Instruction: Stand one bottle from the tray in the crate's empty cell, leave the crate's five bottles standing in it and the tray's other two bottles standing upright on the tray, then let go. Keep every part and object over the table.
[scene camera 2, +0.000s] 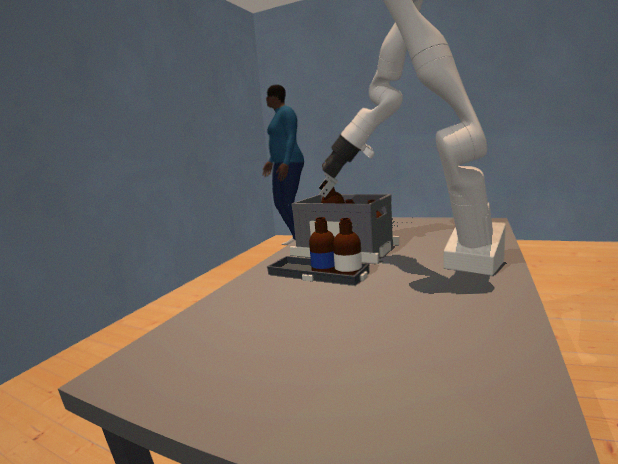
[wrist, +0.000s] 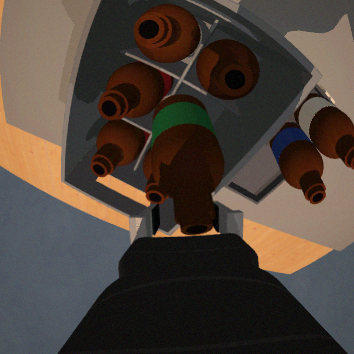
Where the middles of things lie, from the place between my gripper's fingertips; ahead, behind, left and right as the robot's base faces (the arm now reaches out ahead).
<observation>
Now: hand 9 cm past the blue-banded bottle (scene camera 2: 321, 241), 15 cm to the right of it and 12 cm above it.
</observation>
